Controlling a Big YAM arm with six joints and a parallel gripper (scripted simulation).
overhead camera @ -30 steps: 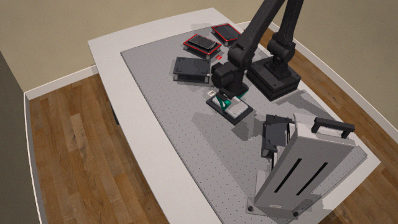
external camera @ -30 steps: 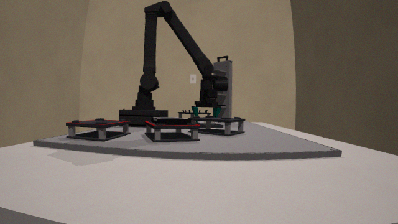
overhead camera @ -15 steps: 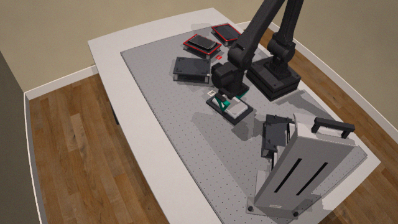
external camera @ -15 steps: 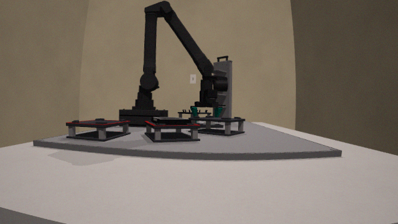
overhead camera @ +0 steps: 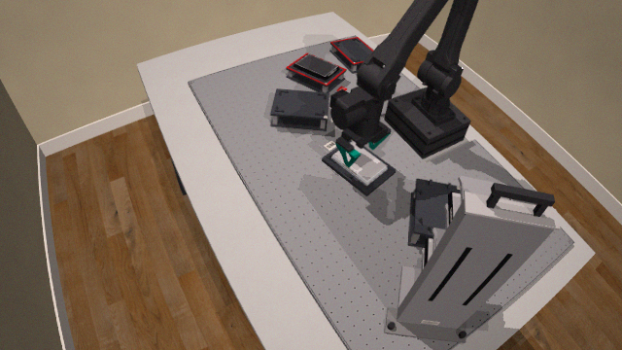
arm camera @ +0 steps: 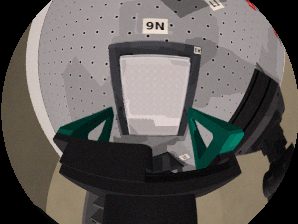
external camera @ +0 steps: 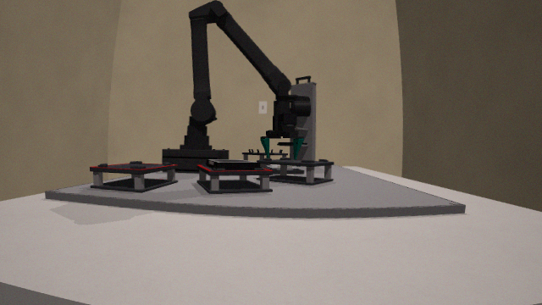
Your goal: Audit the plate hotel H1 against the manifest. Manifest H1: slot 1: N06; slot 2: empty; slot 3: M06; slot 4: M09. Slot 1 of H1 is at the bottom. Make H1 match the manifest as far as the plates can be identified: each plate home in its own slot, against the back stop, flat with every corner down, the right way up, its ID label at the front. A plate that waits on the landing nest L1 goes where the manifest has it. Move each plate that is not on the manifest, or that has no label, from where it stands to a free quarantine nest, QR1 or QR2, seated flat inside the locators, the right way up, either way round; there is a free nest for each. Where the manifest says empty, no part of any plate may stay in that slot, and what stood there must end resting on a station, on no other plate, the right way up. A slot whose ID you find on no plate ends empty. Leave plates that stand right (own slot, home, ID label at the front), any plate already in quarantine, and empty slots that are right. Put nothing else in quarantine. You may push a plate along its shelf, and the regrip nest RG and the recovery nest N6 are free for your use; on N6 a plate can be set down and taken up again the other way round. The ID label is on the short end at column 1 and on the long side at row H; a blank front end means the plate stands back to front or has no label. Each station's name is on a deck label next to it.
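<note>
My gripper is now 30 mm above the white plate. Also, from my hand: H1 deck label: 400 mm to the left, 60 mm behind, 50 mm below; plate hotel H1: 440 mm to the left, 150 mm above, 100 mm ahead; red-rimmed quarantine nest: 450 mm to the right, 300 mm behind, 10 mm below.
</note>
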